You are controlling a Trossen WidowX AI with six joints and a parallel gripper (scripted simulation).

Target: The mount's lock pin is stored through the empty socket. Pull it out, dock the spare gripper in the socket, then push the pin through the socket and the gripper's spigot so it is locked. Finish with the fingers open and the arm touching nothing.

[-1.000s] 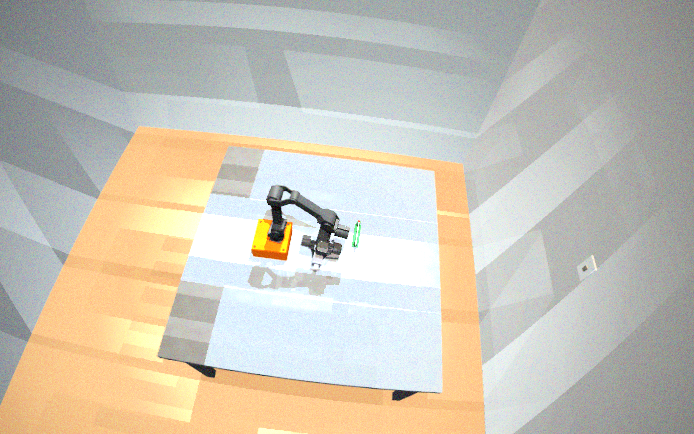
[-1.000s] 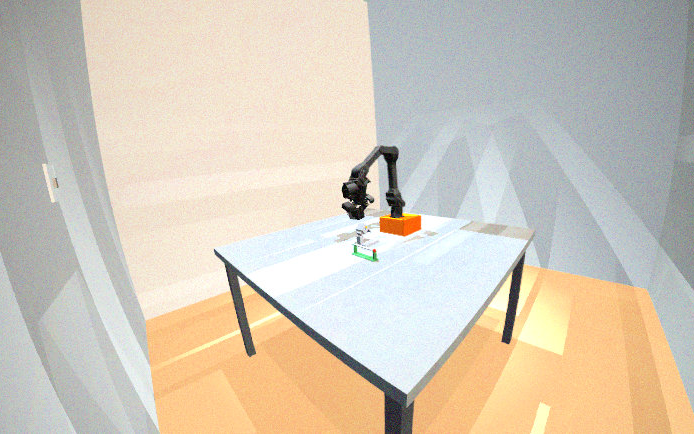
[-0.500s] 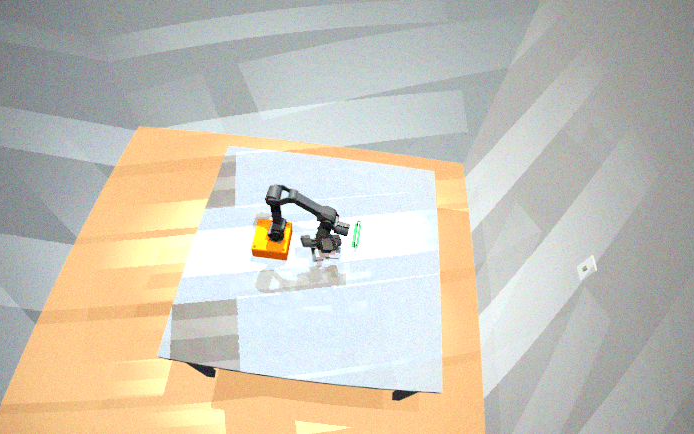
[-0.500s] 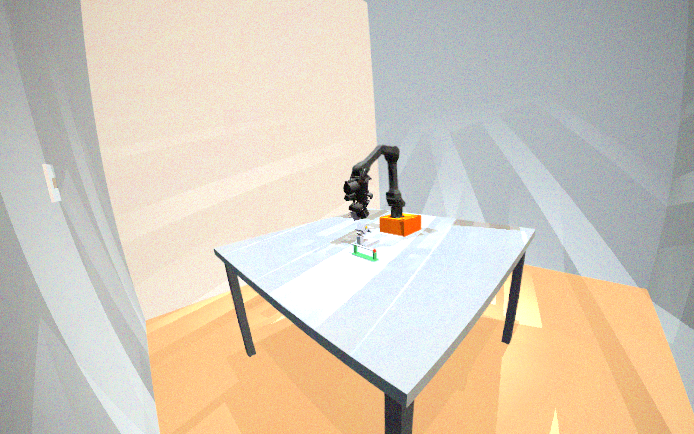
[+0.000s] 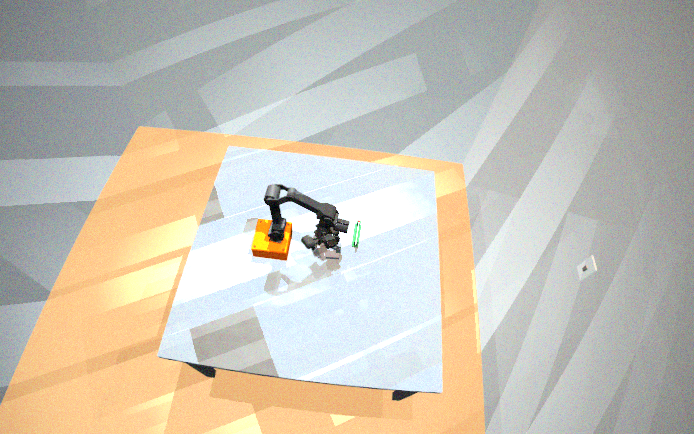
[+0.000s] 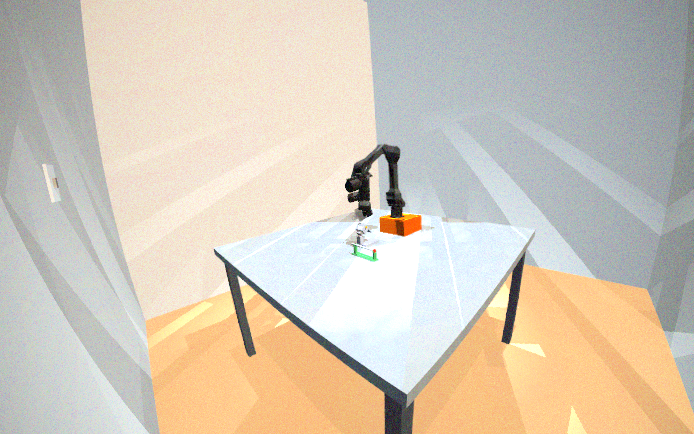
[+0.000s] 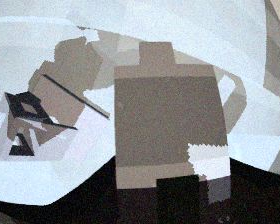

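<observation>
The spare gripper is 10 mm ahead of my gripper tip and 10 mm to the right of it. The rest, counted from my gripper tip: green bracket (160 mm ahead, 210 mm to the left, 110 mm below); mount (70 mm ahead, 80 mm to the left, 80 mm below).
</observation>
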